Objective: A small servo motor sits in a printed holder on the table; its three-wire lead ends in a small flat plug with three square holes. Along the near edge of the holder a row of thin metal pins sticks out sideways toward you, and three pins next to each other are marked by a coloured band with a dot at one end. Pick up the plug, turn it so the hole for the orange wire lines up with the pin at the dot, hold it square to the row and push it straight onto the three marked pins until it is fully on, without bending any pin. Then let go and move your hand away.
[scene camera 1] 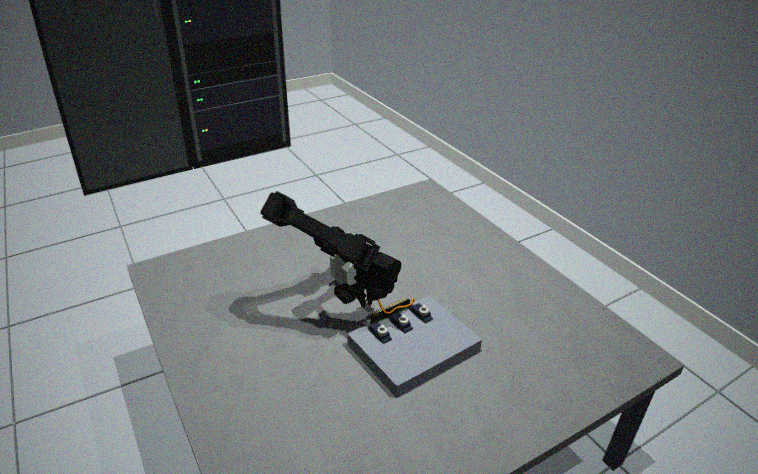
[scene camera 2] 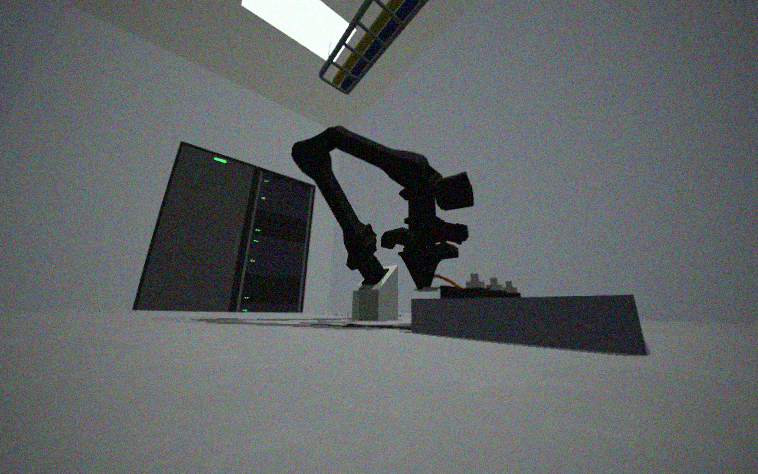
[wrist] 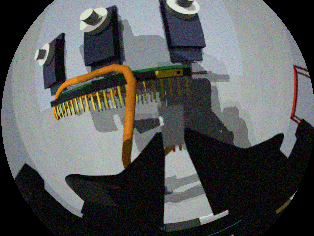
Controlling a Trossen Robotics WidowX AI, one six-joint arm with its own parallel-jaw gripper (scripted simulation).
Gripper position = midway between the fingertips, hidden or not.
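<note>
The gripper appears at (scene camera 2: 423, 289), at (scene camera 1: 366, 306) and again at (wrist: 172, 134), while a grey printed holder (scene camera 1: 408, 361) is part of the scene as well.
</note>
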